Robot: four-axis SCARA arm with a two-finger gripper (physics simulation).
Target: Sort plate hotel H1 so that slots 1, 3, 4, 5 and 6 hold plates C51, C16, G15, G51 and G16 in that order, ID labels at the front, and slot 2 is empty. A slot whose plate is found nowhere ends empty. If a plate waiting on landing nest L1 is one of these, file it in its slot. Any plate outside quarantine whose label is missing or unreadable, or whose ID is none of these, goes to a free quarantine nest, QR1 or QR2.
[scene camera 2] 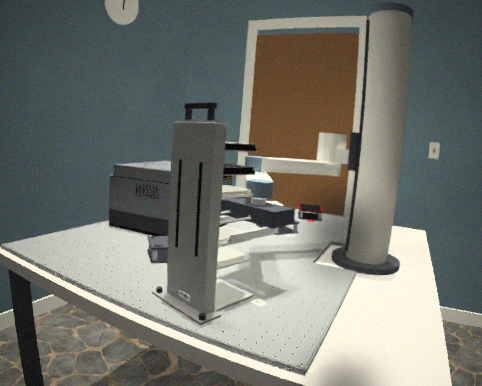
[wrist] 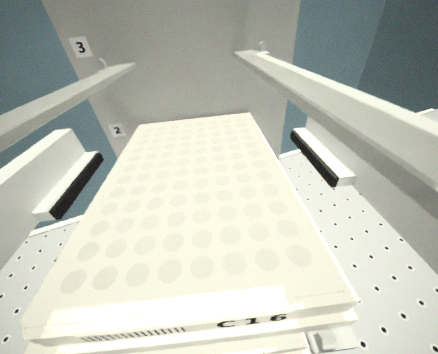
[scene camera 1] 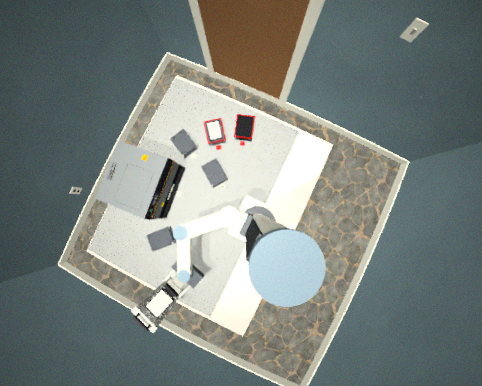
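Note:
Hotel H1 [scene camera 1: 159,303] [scene camera 2: 196,210] [wrist: 175,55] is a tall grey tower. A pale plate labelled C16 [scene camera 2: 227,233] [wrist: 195,200] rests beside the number 2, label at the front. My gripper [wrist: 194,131] is partly open, its black pads on either side of C16 with gaps at both sides. Above it, the rails [wrist: 65,97] at number 3 hold no plate. In scene camera 2, another pale plate [scene camera 2: 232,256] sits below C16; higher up are a pale plate [scene camera 2: 236,191] and two black plates [scene camera 2: 239,170] [scene camera 2: 241,147]. Their labels cannot be read.
A red-edged nest [scene camera 1: 223,136] holds a white plate; another red-edged one [scene camera 1: 253,127] has a black top. Grey nests [scene camera 1: 184,143] [scene camera 1: 214,173] [scene camera 1: 160,238] and a grey instrument [scene camera 1: 131,182] [scene camera 2: 137,200] stand on the board. The arm's column [scene camera 2: 379,140] stands at the right.

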